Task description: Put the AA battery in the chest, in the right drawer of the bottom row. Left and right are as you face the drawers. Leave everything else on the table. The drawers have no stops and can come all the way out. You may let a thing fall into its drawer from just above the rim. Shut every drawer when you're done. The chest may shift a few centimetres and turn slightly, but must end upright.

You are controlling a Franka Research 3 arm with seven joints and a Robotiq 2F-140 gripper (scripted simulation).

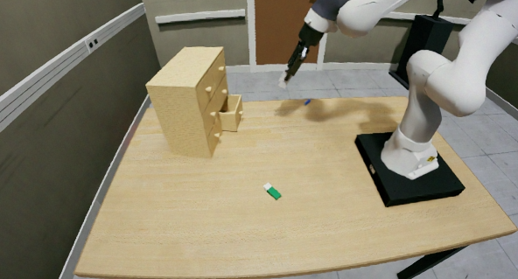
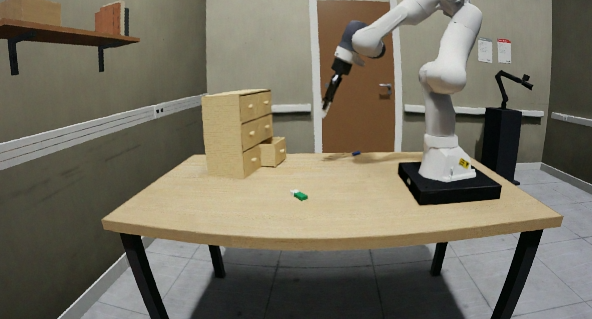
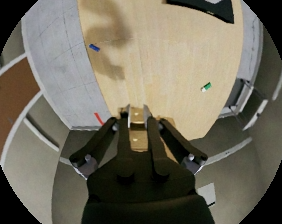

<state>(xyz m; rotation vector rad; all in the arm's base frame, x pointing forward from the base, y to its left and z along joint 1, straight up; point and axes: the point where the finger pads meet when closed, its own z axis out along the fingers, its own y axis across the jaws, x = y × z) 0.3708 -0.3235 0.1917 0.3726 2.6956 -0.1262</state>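
My gripper is now 230 mm above the AA battery, 160 mm past it and 140 mm to the left of it. From my hand the other things lie so: green object: 330 mm to the left, 230 mm below, 120 mm ahead.
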